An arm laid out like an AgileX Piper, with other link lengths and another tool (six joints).
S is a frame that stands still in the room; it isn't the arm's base.
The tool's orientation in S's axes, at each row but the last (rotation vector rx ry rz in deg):
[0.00 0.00 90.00]
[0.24 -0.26 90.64]
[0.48 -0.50 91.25]
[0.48 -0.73 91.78]
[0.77 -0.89 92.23]
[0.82 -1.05 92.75]
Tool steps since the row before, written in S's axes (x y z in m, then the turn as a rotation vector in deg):
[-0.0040 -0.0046 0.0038 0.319 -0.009 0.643]
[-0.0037 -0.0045 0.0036 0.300 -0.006 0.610]
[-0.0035 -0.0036 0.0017 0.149 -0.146 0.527]
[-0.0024 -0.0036 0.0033 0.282 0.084 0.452]
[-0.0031 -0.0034 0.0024 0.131 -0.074 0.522]
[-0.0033 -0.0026 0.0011 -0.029 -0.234 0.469]
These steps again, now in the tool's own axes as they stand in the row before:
[-0.0046 0.0040 0.0038 -0.009 -0.319 0.643]
[-0.0044 0.0037 0.0036 -0.006 -0.300 0.610]
[-0.0035 0.0036 0.0017 -0.143 -0.146 0.529]
[-0.0035 0.0025 0.0034 0.081 -0.286 0.450]
[-0.0032 0.0032 0.0025 -0.069 -0.129 0.523]
[-0.0024 0.0034 0.0012 -0.223 0.039 0.474]

